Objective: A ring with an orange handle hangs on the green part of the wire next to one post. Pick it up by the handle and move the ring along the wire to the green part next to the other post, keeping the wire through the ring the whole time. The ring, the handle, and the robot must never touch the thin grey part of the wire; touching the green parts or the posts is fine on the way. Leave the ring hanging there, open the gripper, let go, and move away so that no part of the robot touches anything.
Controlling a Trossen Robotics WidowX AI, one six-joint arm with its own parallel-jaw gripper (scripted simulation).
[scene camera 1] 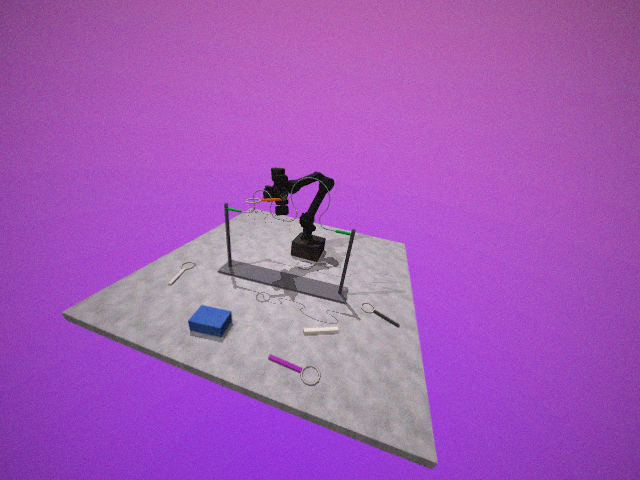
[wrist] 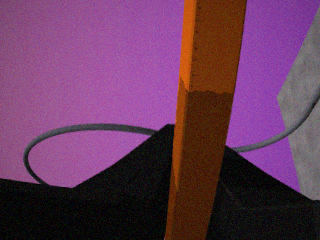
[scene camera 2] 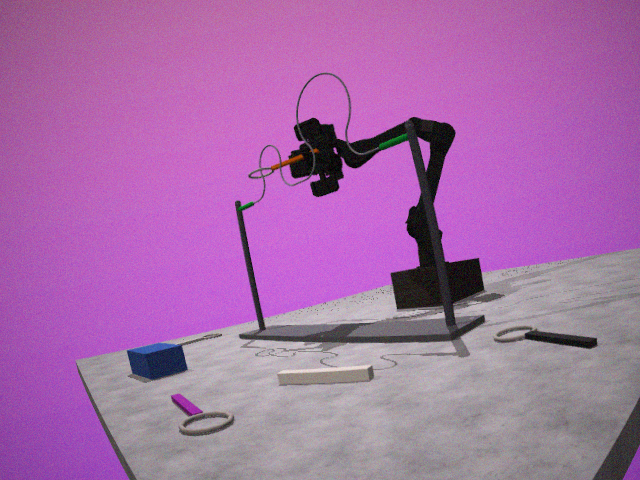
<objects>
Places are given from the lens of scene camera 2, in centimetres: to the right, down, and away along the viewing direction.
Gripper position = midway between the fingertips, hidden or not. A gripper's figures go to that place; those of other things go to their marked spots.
my gripper (scene camera 2: 303,151): -4, -20, 96
blue block (scene camera 2: 158,360): -30, 22, 74
</objects>
